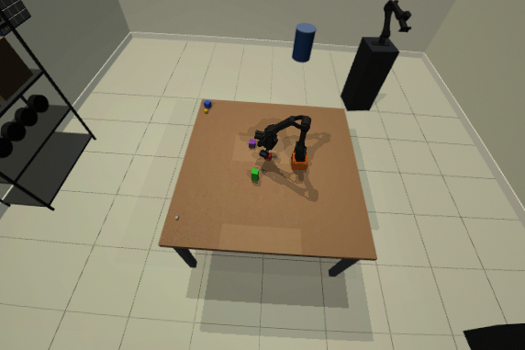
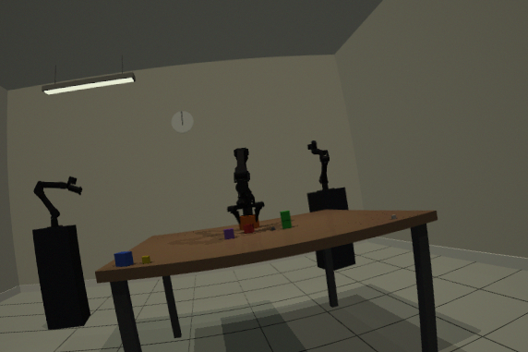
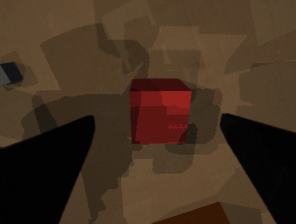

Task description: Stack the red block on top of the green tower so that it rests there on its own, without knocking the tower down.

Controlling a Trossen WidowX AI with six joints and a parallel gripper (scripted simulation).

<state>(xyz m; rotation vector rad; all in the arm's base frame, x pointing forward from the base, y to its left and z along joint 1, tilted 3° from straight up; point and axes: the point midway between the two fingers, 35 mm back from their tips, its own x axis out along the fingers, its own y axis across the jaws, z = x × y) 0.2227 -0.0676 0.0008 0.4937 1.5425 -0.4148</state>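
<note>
The red block is 3 cm below my gripper tip. From my gripper tip the other things lie so: small grey object (9 cm ahead, 10 cm to the left, 4 cm below); then blue block (47 cm ahead, 60 cm to the right, 3 cm below); then purple block (11 cm ahead, 13 cm to the right, 3 cm below).
</note>
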